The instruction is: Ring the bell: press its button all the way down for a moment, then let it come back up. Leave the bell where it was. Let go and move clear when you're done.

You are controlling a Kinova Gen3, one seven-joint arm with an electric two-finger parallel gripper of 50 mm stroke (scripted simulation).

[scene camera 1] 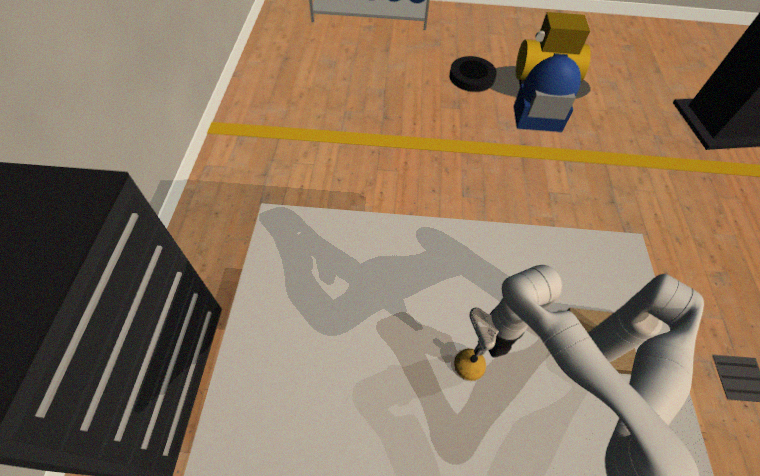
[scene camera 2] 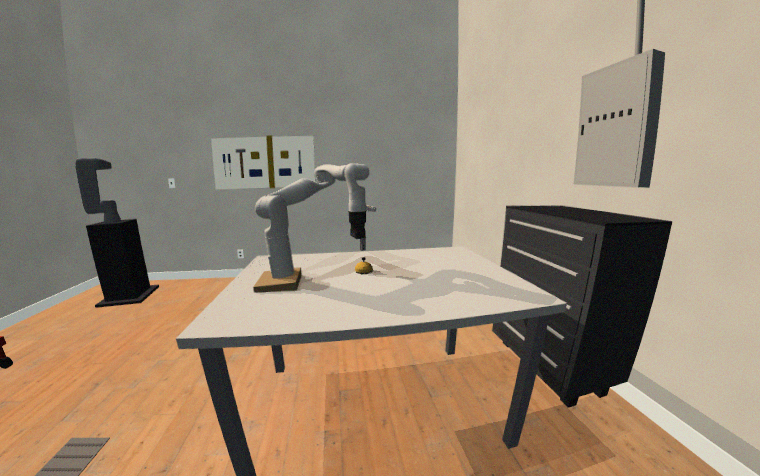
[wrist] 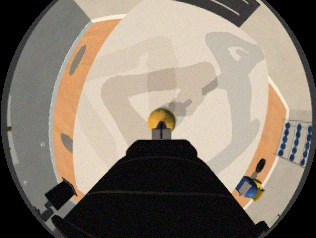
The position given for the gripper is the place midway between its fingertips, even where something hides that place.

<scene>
In view: the gripper (wrist: pixel 161 129) and a yellow dome bell (scene camera 1: pixel 465 366).
</scene>
